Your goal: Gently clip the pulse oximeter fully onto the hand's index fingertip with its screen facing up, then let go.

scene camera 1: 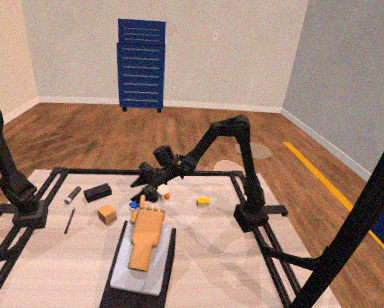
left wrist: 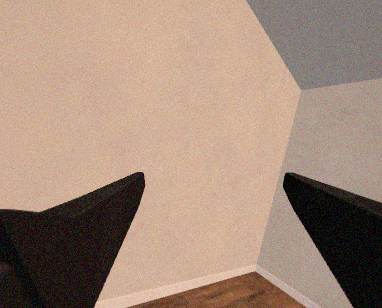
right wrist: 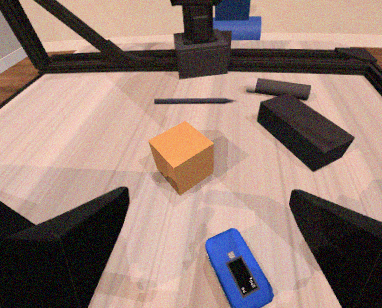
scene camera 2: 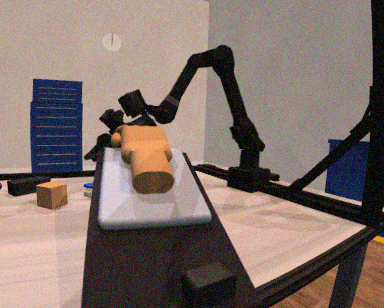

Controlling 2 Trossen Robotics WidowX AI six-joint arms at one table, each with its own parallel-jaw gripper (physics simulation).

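Frame: origin at the left arm's base, x back, y up, z left, level; millimetres.
Seen in the pictures: left gripper, fingertip midpoint: [left wrist: 212, 178]; right gripper, fingertip midpoint: [scene camera 1: 130, 193] [right wrist: 210, 196] [scene camera 2: 88, 159]; left arm's base, link origin: [scene camera 1: 29, 209] [right wrist: 198, 38]; right arm's base, link origin: [scene camera 1: 252, 210] [scene camera 2: 249, 168].
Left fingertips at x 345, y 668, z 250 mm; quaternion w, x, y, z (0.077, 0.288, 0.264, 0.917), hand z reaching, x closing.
Observation:
Pixels of each thing's middle, then the offset from my left fingertips to it. "spot": a spot on its surface instead.
- blue pulse oximeter, body centre: [right wrist: 235, 271] [scene camera 2: 94, 189] [scene camera 1: 136, 205] dx -752, dy -710, dz -280 mm
- white pad, surface spot: [scene camera 2: 115, 212] [scene camera 1: 117, 280] spot: dx -639, dy -643, dz -634 mm
- orange cube, body centre: [right wrist: 182, 157] [scene camera 2: 52, 194] [scene camera 1: 107, 214] dx -631, dy -702, dz -311 mm
- black box, body centre: [right wrist: 299, 128] [scene camera 2: 29, 185] [scene camera 1: 98, 192] dx -600, dy -710, dz -154 mm
- grey cylinder, body centre: [right wrist: 277, 88] [scene camera 1: 73, 194] dx -493, dy -714, dz -138 mm
- pen, body centre: [right wrist: 194, 100] [scene camera 1: 70, 219] dx -488, dy -722, dz -280 mm
- yellow block, body centre: [scene camera 1: 203, 202] dx -1034, dy -711, dz -335 mm
The blue pulse oximeter [scene camera 1: 134, 205] [scene camera 2: 88, 185] [right wrist: 240, 270] lies on the table with its dark screen facing up, slanted in the right wrist view. The orange hand [scene camera 1: 146, 230] [scene camera 2: 145, 141] rests on a white pad [scene camera 1: 125, 284] [scene camera 2: 115, 212]; its index finger [scene camera 1: 142, 201] points away from scene camera 1, just right of the oximeter there. My right gripper [scene camera 1: 133, 193] [right wrist: 210, 196] is open and empty, angled down above the table, with the oximeter low between its fingers in the right wrist view. My left gripper [left wrist: 212, 178] is open and empty, facing the walls.
An orange cube [scene camera 1: 107, 214] [scene camera 2: 52, 195] [right wrist: 182, 157] stands near the oximeter. A black box [scene camera 1: 97, 192] [right wrist: 305, 130], a grey cylinder [scene camera 1: 73, 195] [right wrist: 285, 88] and a pen [scene camera 1: 70, 221] [right wrist: 192, 101] lie beyond it in the right wrist view. A yellow block [scene camera 1: 203, 201] lies right of the hand.

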